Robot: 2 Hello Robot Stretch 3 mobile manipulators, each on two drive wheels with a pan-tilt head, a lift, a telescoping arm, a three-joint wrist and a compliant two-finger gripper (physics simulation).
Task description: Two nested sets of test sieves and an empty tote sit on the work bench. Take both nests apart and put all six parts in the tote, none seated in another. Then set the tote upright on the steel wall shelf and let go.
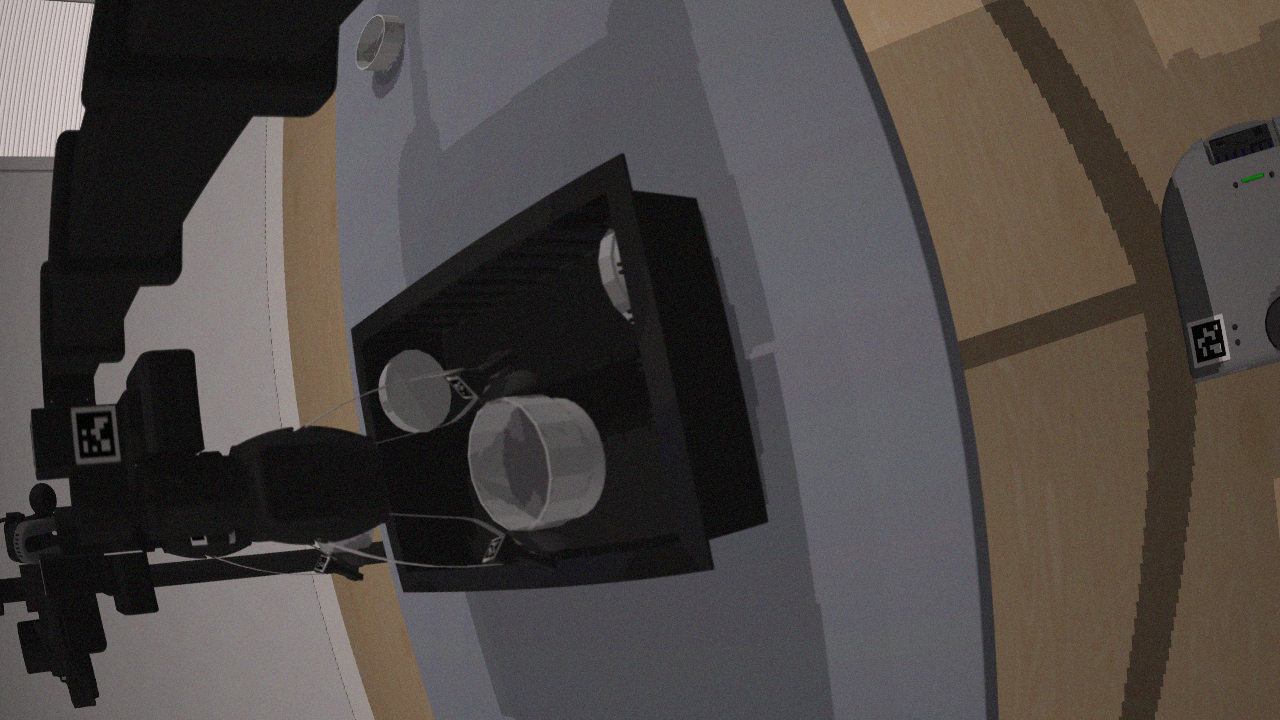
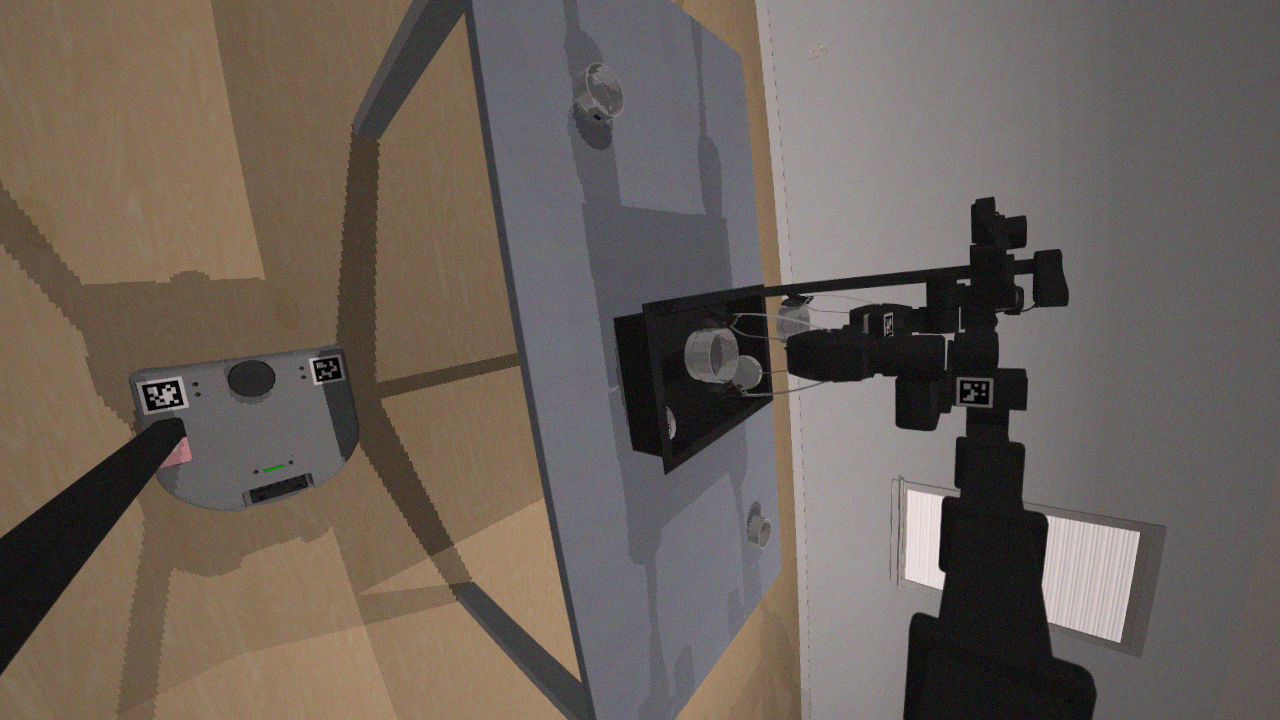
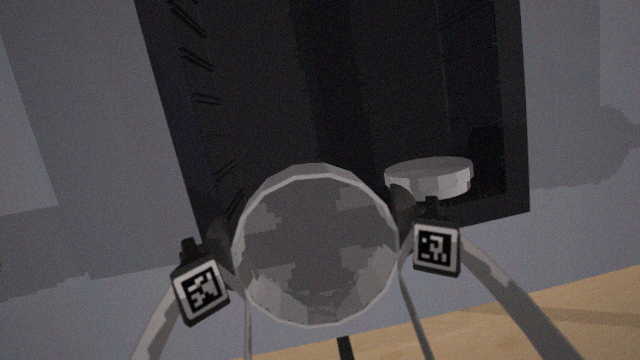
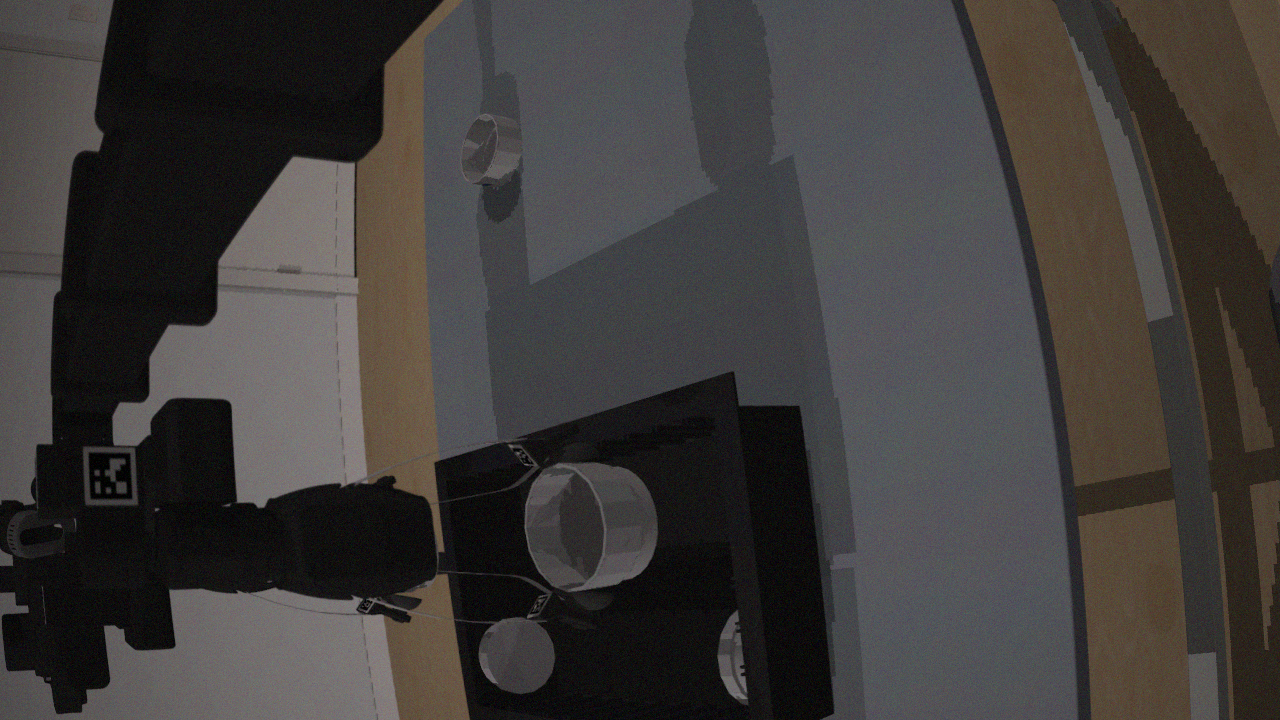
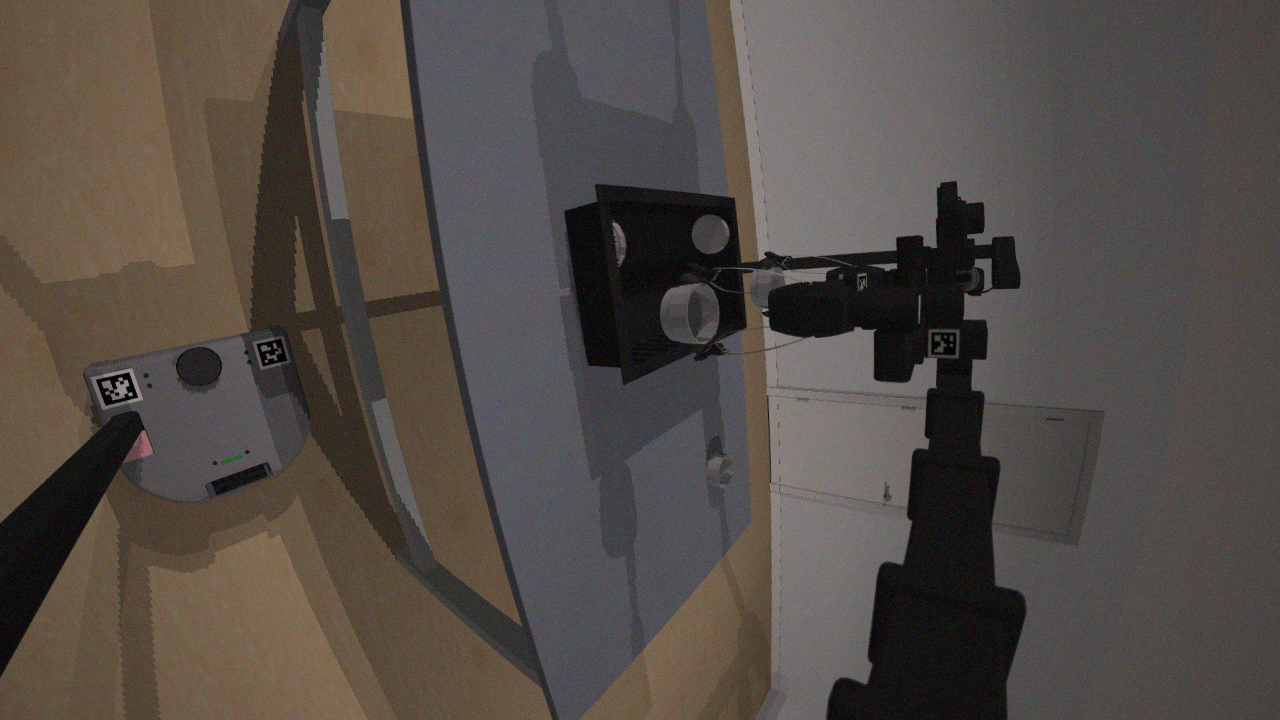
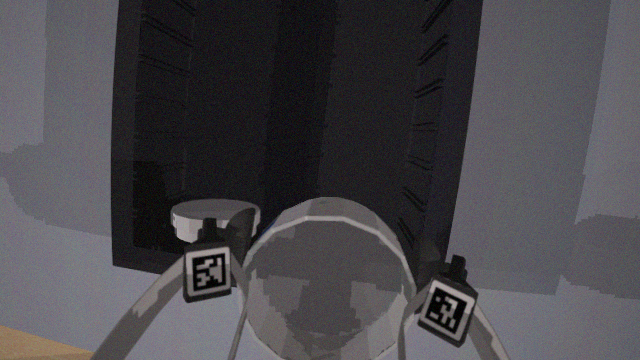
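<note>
The open black tote (image 1: 716,402) (image 2: 635,385) (image 3: 515,150) (image 4: 783,537) (image 5: 590,286) (image 6: 122,175) stands on the bench. Inside, one round part (image 1: 414,391) (image 2: 745,371) (image 3: 429,177) (image 5: 618,243) is on r2's side and another round part (image 1: 614,268) (image 4: 516,655) (image 5: 711,234) (image 6: 215,225) on r1's side, apart. r1's gripper (image 1: 526,461) (image 3: 315,225) is shut on a wide clear sieve (image 2: 711,353), over the tote. r2's gripper (image 4: 577,528) (image 6: 332,245) is shut on another wide sieve (image 5: 689,313), also over the tote. Exact heights are unclear.
A smaller ring (image 2: 597,91) (image 4: 490,149) (image 5: 720,469) stands on the bench (image 1: 877,268) (image 4: 895,268) on r1's side. Another ring (image 1: 380,42) (image 2: 759,531) stands near r2's side at the other end. Both arms reach over the tote, with the held sieves close together.
</note>
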